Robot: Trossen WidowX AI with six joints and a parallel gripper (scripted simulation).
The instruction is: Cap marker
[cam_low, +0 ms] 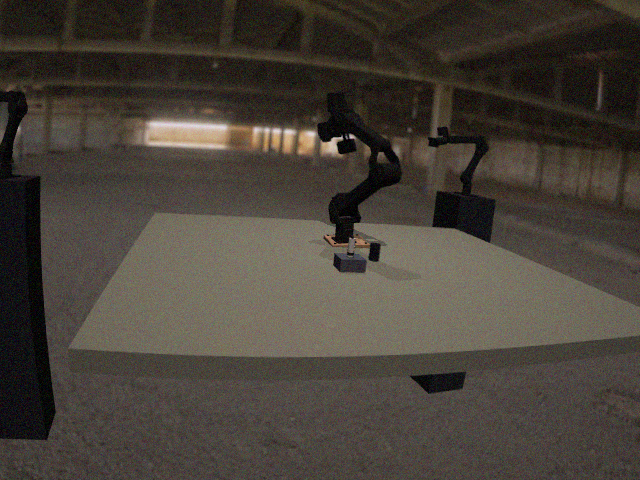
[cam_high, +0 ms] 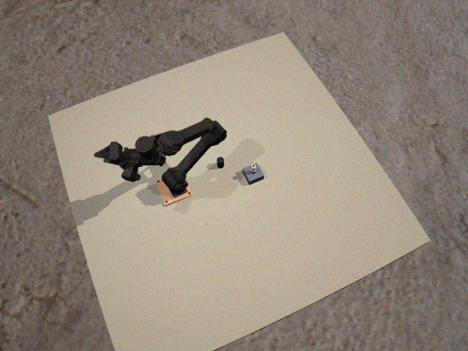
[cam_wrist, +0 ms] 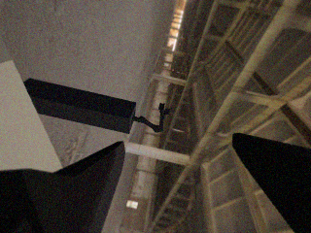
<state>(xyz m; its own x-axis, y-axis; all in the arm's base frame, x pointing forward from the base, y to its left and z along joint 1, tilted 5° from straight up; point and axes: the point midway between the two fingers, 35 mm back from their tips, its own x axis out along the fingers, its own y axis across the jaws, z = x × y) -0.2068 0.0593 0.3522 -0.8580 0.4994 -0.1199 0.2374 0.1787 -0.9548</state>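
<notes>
Now: gripper tip 430 mm short of the dark marker cap, 350 mm above it and 40 mm to the left of it. Round my gripper tip: holder block 520 mm ahead, 360 mm below, 150 mm to the right.
</notes>
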